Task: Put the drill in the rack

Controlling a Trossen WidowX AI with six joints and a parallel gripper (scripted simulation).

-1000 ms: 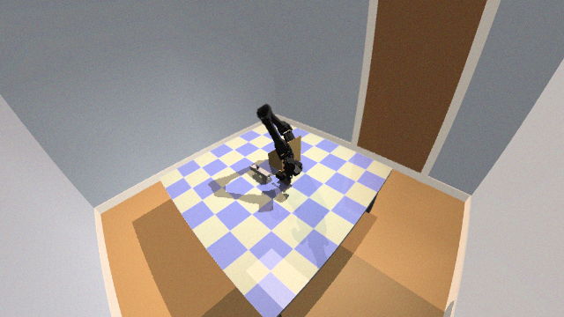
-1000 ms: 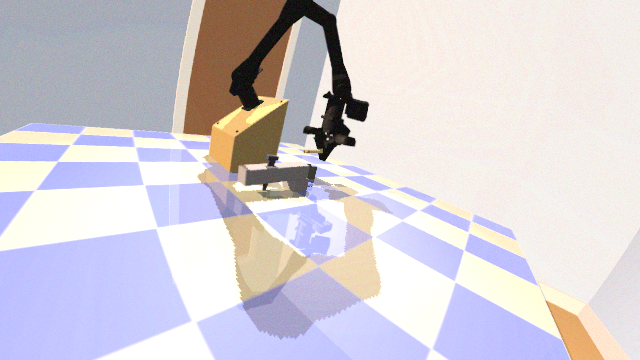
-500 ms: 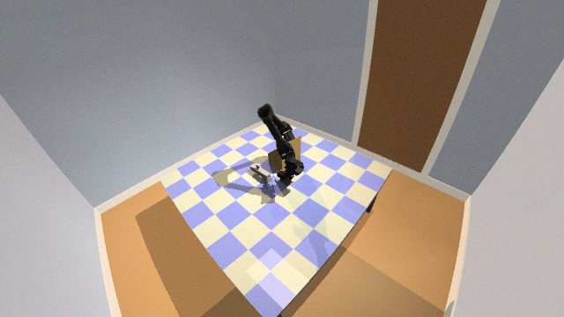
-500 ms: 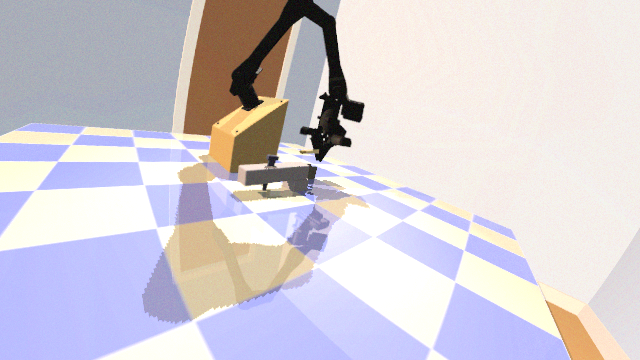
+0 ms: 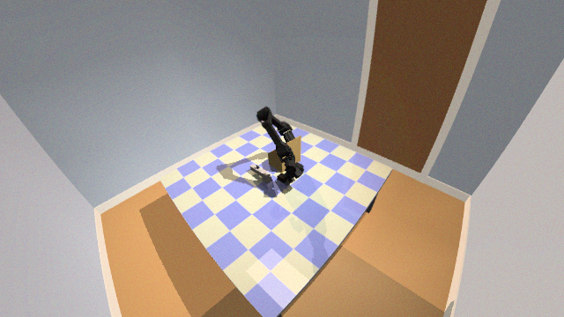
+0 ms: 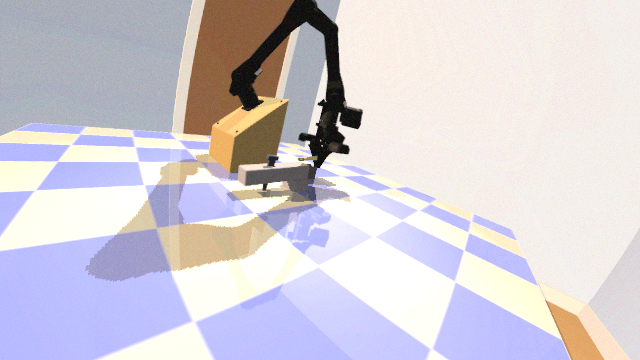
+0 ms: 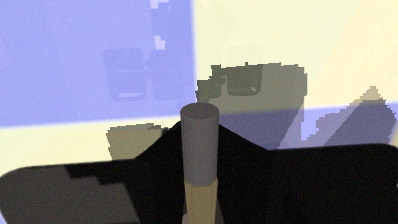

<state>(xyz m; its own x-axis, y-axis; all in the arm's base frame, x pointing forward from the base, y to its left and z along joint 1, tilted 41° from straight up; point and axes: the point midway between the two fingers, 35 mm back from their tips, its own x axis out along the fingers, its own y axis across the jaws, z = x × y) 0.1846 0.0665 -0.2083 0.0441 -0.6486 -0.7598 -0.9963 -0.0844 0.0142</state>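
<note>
My gripper tip is now 50 mm to the left of the dark block and 10 mm above it. Round my gripper tip: drill 40 mm to the right, 30 mm above; then grey block housing 90 mm ahead, 210 mm to the right; then blue-grey key 90 mm ahead, 240 mm to the right, 20 mm above.
</note>
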